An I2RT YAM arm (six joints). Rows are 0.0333 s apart.
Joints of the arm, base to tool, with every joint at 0 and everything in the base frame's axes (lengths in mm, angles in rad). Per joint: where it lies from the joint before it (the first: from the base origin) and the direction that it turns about. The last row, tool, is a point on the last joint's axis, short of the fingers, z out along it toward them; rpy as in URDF.
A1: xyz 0 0 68 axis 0 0 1
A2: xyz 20 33.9 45.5 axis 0 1 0
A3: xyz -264 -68.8 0 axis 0 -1 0
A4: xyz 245 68.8 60 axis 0 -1 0
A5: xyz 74 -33.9 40.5 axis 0 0 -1
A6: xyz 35.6 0 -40.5 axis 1 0 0
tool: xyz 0 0 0 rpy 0 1.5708 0
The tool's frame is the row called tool.
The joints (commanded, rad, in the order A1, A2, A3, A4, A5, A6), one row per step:
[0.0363, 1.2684, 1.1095, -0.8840, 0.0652, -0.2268]
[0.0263, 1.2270, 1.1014, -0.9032, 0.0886, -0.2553]
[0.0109, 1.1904, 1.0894, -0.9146, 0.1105, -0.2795]
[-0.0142, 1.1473, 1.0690, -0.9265, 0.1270, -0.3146]
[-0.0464, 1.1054, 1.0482, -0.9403, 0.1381, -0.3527]
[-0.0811, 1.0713, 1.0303, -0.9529, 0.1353, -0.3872]
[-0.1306, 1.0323, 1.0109, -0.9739, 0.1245, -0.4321]
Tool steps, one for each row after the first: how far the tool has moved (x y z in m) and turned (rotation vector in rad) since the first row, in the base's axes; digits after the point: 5 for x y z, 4 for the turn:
[-0.00981, -0.00357, 0.00573, -0.0342, -0.0130, 0.0025]
[-0.01841, -0.00811, 0.00928, -0.0653, -0.0242, -0.0037]
[-0.02889, -0.01430, 0.01118, -0.0979, -0.0307, -0.0079]
[-0.03951, -0.02126, 0.01214, -0.1277, -0.0319, -0.0139]
[-0.04852, -0.02770, 0.01218, -0.1440, -0.0296, -0.0180]
[-0.05974, -0.03585, 0.01178, -0.1585, -0.0205, -0.0234]

